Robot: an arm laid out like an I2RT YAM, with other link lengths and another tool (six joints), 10 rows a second.
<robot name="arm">
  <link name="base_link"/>
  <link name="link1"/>
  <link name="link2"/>
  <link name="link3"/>
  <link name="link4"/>
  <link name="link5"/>
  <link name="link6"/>
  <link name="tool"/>
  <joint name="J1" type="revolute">
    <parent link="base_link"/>
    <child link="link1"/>
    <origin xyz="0 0 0.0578" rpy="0 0 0"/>
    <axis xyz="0 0 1"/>
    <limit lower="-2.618" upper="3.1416"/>
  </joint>
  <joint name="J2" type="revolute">
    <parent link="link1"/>
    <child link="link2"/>
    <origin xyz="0.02 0.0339 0.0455" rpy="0 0 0"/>
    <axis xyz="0 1 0"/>
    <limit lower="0" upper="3.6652"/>
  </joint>
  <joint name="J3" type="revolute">
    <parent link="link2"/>
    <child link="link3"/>
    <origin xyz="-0.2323 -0.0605 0" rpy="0 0 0"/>
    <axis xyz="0 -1 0"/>
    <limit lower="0" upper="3.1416"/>
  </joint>
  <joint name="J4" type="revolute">
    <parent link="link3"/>
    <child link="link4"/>
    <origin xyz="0.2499 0.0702 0.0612" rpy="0 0 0"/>
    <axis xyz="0 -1 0"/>
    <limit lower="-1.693" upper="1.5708"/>
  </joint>
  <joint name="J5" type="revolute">
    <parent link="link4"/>
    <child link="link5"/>
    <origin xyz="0.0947 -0.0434 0.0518" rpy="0 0 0"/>
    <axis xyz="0 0 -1"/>
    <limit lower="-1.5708" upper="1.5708"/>
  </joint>
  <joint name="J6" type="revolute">
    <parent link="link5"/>
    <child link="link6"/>
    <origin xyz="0.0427 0 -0.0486" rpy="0 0 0"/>
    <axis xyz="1 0 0"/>
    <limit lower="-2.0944" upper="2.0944"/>
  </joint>
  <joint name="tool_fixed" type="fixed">
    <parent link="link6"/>
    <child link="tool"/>
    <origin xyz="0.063 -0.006 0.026" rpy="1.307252 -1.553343 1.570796"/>
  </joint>
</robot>
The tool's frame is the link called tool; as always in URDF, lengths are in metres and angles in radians.
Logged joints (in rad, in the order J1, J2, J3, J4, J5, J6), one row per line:
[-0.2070, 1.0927, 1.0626, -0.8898, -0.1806, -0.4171]
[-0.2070, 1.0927, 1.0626, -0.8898, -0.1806, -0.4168]
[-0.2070, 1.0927, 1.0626, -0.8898, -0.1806, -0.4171]
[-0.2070, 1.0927, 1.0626, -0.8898, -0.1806, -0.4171]
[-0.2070, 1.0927, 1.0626, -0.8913, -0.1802, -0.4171]
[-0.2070, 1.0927, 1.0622, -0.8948, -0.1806, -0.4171]
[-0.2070, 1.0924, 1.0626, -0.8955, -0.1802, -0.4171]
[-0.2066, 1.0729, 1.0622, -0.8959, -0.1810, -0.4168]
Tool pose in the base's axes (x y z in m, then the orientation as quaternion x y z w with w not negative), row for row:
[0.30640, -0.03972, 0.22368, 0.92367, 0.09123, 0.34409, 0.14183]
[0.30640, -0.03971, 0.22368, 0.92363, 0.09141, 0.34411, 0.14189]
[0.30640, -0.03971, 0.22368, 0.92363, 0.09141, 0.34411, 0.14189]
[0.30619, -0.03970, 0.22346, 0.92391, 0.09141, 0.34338, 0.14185]
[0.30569, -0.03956, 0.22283, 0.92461, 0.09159, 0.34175, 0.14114]
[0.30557, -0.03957, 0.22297, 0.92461, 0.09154, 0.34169, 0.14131]
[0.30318, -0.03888, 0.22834, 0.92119, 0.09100, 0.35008, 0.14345]
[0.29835, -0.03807, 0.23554, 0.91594, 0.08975, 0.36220, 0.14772]
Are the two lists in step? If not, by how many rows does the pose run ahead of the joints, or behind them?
The pose runs 1 row ahead of the joints: the pose in row i belongs to the joints in row i + 1.
